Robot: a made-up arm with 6 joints.
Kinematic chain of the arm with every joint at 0, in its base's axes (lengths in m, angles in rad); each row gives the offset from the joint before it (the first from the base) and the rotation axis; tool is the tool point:
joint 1: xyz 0 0 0.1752 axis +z
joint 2: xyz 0 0 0 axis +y
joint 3: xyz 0 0 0.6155 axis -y
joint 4: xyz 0 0 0 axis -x
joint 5: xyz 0.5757 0 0 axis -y
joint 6: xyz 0 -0.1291 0 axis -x
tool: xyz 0 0 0
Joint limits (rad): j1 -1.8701..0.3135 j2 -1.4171..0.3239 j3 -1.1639..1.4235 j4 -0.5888..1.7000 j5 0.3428..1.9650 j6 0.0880..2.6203
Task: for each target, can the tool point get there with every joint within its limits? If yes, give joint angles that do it. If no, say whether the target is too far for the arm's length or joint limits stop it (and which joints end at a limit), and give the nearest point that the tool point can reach.
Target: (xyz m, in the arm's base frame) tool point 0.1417 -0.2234 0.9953
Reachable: yes | joints -0.6429 -0.4546 -0.1309 0.7566 1.7193 1.4812
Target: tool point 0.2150 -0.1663 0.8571
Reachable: yes | joints -0.2052 -0.5338 -0.1809 -0.3978 0.5220 1.3220
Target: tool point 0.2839 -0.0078 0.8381
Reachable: yes | joints 0.1485 -0.5004 -0.4939 1.1754 1.5296 0.7035
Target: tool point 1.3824 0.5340 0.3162
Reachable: no: too far | nearest point 0.7116 0.2482 0.5665 | short by 0.771 m
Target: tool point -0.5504 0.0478 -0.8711
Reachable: no: joint limits stop it (at a limit: joint 1, joint 2, joint 3) | nearest point -0.1725 -0.1521 0.1810 | short by 1.136 m
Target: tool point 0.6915 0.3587 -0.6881
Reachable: no: joint limits stop it (at a limit: joint 1, joint 2, joint 4) | nearest point 0.3876 0.1432 0.2103 | short by 0.973 m
